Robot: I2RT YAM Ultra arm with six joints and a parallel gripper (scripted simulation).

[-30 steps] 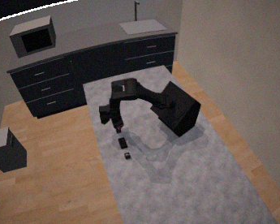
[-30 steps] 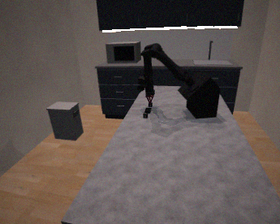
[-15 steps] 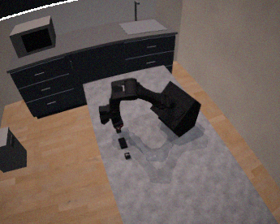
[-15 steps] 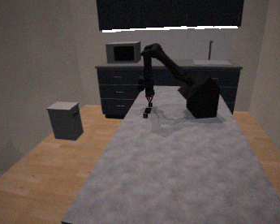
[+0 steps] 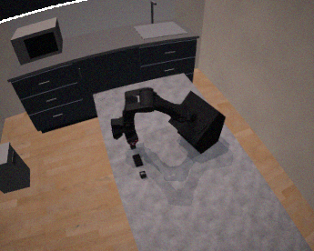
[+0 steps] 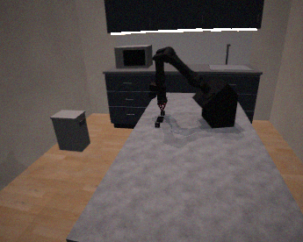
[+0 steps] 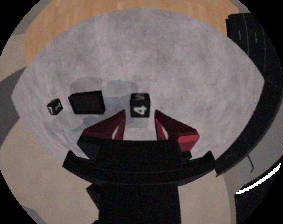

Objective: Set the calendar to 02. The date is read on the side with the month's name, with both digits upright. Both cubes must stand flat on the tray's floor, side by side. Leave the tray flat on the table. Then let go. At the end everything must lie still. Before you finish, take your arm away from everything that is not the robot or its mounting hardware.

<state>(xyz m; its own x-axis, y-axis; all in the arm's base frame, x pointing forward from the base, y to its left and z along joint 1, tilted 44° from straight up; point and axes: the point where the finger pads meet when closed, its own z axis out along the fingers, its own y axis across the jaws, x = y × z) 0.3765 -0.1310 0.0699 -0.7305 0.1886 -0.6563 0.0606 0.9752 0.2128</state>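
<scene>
Now: the dark calendar cube 30 mm below my hand. The rest, counted from my hand: dark tray 110 mm to the left, 40 mm below, 10 mm ahead.
</scene>
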